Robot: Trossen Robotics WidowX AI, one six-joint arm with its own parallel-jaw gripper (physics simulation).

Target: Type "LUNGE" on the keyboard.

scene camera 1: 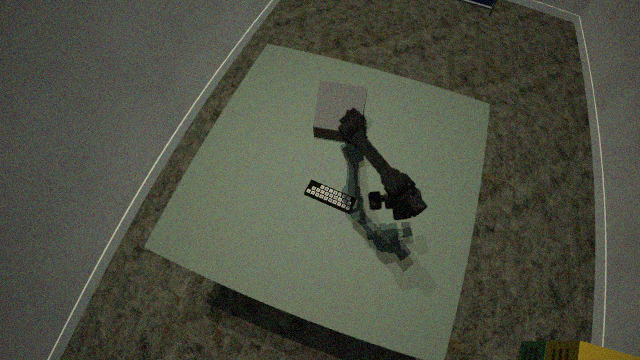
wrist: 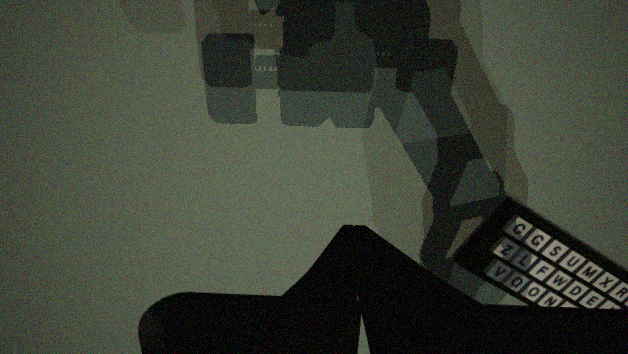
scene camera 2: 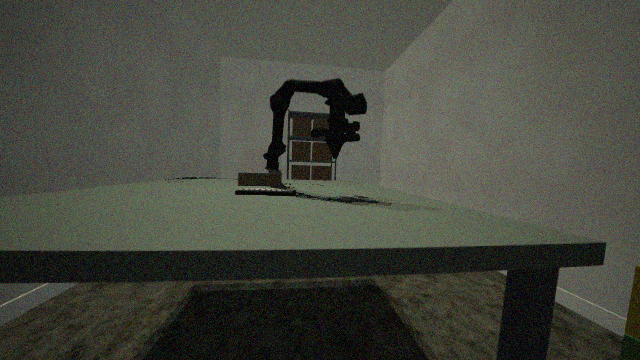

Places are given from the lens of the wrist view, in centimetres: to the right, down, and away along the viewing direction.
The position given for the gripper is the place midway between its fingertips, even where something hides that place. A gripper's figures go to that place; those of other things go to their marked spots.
gripper (wrist: 352, 236): 1, 2, 11
black keyboard (wrist: 514, 250): 17, 6, 25
